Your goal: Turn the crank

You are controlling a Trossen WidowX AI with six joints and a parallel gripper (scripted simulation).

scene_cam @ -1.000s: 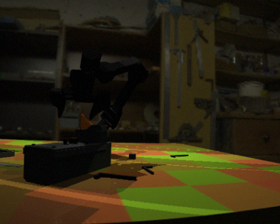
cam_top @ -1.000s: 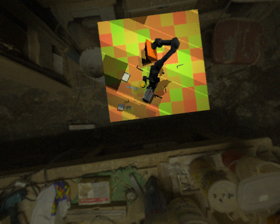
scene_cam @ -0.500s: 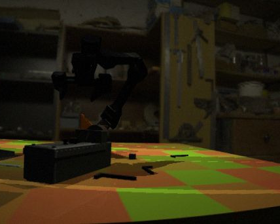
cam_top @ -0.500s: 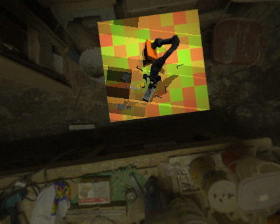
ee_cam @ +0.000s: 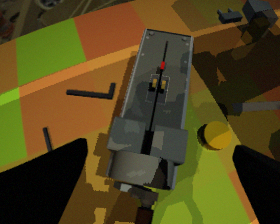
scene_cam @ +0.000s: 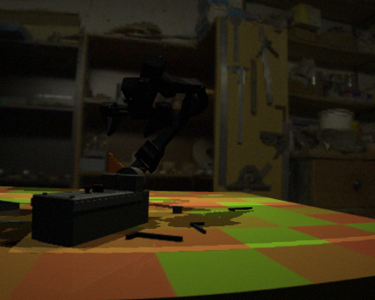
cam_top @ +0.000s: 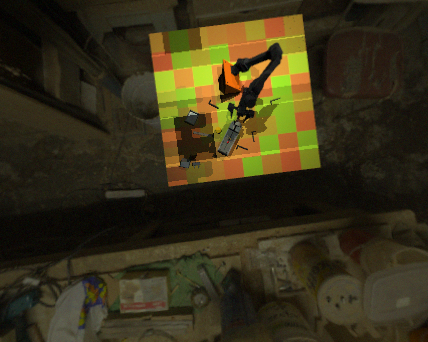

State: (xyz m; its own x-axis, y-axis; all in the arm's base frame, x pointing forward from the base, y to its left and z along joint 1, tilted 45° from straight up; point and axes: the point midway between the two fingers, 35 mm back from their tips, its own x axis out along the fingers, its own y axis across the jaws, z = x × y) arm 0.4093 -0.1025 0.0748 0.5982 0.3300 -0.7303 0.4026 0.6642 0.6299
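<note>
Now: gripper tip 60 mm past the brown crank handle, 40 mm to the right of it and 80 mm above it. Also, from my gripper tip: yellow disc 10 mm ahead, 130 mm to the right, 190 mm below; then red pointer 130 mm ahead, 70 mm to the right, 120 mm below; then small cube 130 mm behind, 150 mm to the left, 190 mm below.
</note>
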